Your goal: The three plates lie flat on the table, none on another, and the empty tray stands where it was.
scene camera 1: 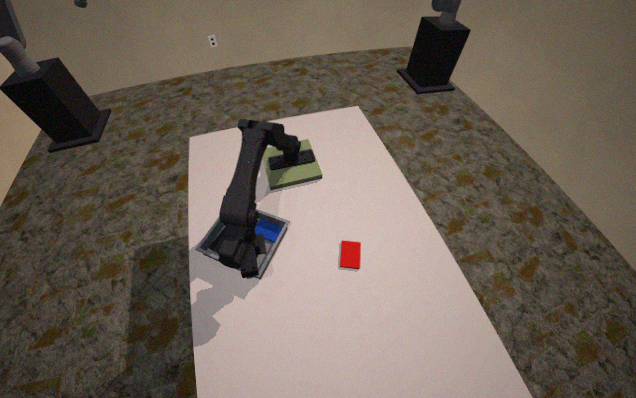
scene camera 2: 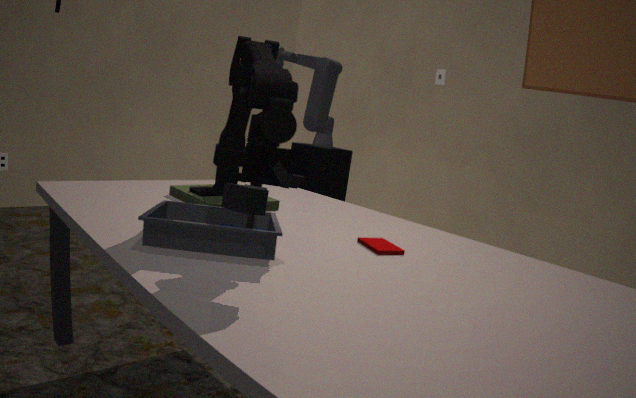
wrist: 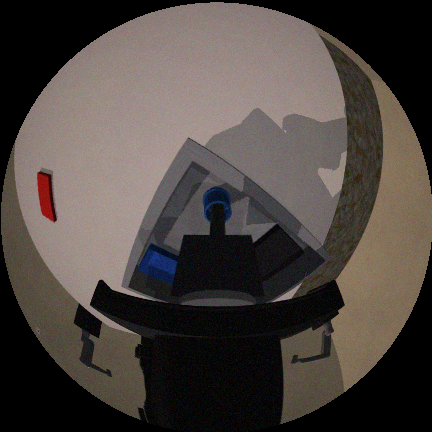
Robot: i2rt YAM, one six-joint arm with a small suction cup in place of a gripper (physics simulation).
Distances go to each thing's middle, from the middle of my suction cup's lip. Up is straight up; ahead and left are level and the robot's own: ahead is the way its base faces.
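Positions relative to my suction cup: grey tray [scene camera 2: 175, 225] 10 mm above, 10 mm to the right, 100 mm behind; blue plate [wrist: 157, 262] 70 mm to the left, 10 mm below, 120 mm behind; black plate [wrist: 275, 249] 70 mm to the right, 10 mm below, 110 mm behind.
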